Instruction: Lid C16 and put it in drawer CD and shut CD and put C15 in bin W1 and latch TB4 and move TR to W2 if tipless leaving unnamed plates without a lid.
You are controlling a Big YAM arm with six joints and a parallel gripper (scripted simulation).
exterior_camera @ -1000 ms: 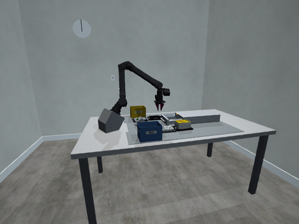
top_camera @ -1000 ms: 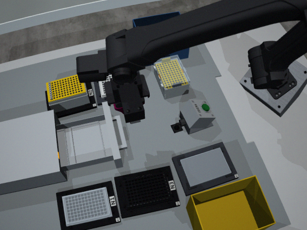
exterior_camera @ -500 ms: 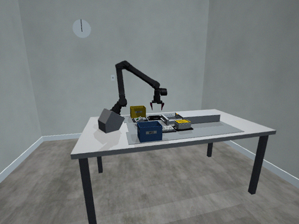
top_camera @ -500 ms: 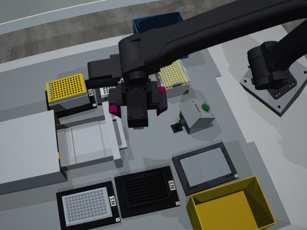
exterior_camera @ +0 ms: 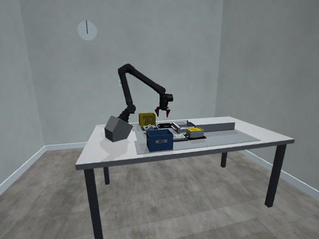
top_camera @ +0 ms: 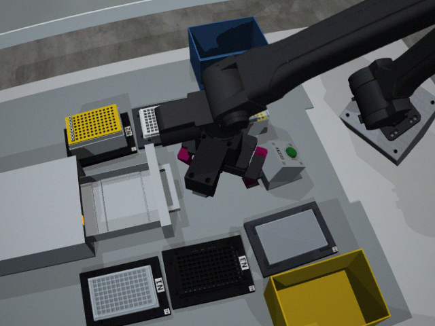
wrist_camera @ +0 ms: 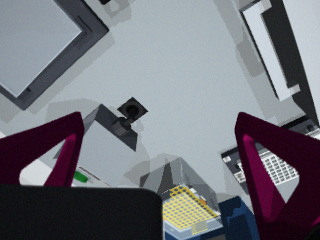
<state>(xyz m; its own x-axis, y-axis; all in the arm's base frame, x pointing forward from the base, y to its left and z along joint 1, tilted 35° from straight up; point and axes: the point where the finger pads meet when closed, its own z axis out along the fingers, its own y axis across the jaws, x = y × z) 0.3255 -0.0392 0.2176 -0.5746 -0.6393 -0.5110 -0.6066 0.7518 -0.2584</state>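
My gripper is now 10 cm past the plate lid, 12 cm to the right of it and 13 cm above it. Round my hand: green DONE key: 18 cm behind, 3 cm to the right, 8 cm below; then nest N3: 8 cm ahead, 12 cm to the left, 14 cm below; then black plate: 8 cm ahead, 12 cm to the left, 13 cm below.
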